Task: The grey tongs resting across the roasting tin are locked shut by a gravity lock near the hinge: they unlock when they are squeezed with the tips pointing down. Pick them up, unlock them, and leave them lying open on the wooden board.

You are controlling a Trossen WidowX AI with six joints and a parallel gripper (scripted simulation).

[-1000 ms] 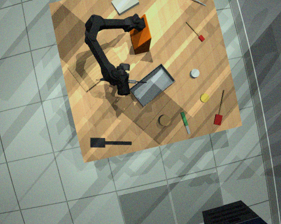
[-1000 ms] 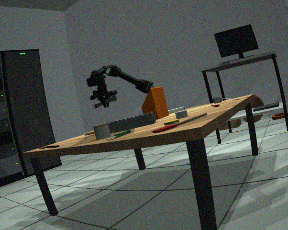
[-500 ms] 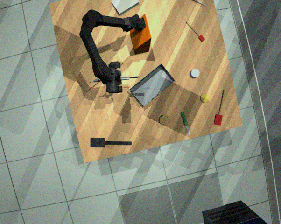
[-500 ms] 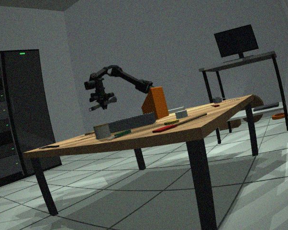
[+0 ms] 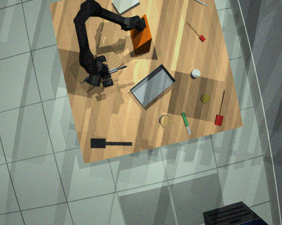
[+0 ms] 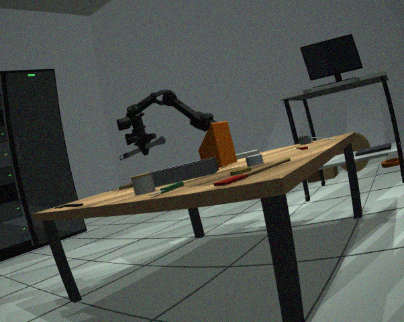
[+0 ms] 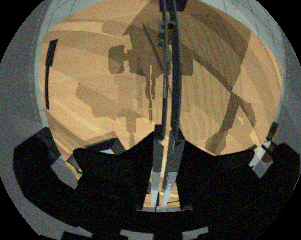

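The wooden board lies 130 mm behind my gripper tip, 100 mm to the right of it and 140 mm below it. Round my gripper tip: black spatula 480 mm ahead, 140 mm to the right, 140 mm below; grey roasting tin 130 mm ahead, 290 mm to the left, 110 mm below; white cylinder 110 mm ahead, 630 mm to the left, 130 mm below.
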